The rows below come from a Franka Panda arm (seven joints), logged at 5 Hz.
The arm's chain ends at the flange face. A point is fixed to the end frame.
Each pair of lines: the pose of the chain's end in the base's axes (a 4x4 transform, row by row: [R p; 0 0 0 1], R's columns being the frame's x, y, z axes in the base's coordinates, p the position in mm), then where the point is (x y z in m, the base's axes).
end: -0.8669, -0.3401, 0.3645, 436.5; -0.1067, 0.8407, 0.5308, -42.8; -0.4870, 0.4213, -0.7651, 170.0; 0, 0, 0, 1
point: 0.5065 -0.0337 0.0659
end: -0.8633, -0.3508, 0.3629, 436.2; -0.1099, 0.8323, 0.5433, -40.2; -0.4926, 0.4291, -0.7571, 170.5; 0, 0, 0, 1
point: 0.5067 -0.0292 0.0669
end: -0.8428, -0.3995, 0.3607, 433.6; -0.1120, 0.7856, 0.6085, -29.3; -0.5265, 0.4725, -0.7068, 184.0; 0, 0, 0, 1
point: 0.5065 -0.0083 0.0837
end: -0.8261, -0.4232, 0.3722, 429.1; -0.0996, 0.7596, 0.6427, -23.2; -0.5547, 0.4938, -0.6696, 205.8; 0, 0, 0, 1
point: 0.5045 0.0030 0.1086
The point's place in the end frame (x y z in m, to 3 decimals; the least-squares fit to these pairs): -0.011 -0.060 0.110
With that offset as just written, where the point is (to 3 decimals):
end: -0.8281, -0.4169, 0.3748, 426.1; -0.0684, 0.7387, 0.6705, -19.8; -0.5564, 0.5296, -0.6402, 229.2; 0, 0, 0, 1
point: 0.501 0.010 0.133
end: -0.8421, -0.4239, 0.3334, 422.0; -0.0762, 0.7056, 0.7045, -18.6; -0.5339, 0.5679, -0.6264, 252.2; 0, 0, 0, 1
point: 0.493 0.017 0.155
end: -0.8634, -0.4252, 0.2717, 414.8; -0.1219, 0.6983, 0.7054, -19.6; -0.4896, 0.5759, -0.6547, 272.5; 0, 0, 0, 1
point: 0.480 0.017 0.171
